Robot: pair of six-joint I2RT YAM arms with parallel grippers.
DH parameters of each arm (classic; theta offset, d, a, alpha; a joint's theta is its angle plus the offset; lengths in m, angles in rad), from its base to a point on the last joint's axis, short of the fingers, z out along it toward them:
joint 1: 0 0.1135 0.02 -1.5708
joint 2: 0 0 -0.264 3.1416
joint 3: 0.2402 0 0.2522 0
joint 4: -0.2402 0 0.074 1.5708
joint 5: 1.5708 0 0 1.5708
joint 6: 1.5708 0.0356 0 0
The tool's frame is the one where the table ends.
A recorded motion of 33 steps. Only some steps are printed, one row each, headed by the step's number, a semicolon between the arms.
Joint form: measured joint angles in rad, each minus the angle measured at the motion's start. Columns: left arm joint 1, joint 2, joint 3, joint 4, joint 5, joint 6; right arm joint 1, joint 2, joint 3, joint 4, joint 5, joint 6.
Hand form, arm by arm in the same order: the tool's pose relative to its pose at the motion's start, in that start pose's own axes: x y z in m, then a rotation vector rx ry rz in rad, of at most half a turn. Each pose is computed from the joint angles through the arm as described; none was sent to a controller.
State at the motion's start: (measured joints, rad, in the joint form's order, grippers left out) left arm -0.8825 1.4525 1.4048 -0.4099 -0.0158 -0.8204; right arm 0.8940 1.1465 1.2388 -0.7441 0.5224 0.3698
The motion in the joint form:
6: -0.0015 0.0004 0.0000 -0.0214 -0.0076 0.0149; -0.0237 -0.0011 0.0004 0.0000 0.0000 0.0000
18: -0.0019 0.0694 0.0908 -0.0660 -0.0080 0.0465; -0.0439 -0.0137 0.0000 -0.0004 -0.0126 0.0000
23: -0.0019 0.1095 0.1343 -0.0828 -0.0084 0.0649; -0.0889 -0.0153 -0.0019 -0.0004 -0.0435 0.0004
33: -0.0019 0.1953 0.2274 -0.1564 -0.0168 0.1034; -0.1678 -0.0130 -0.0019 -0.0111 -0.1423 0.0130
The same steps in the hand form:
6: 0.0018 0.0016 0.0001 -0.0201 0.0104 0.0160; -0.0017 -0.0049 0.0020 0.0197 -0.0013 0.0132
18: -0.0056 -0.0068 0.0123 -0.0363 0.0266 0.0483; -0.0035 -0.0104 0.0004 0.0215 -0.0068 0.0295
23: -0.0083 -0.0100 0.0210 -0.0458 0.0361 0.0669; -0.0053 -0.0187 0.0044 0.0308 0.0033 0.0535
33: -0.0107 -0.0126 0.0398 -0.0973 0.0788 0.1072; -0.0072 -0.0319 0.0116 0.0081 0.0445 0.1045

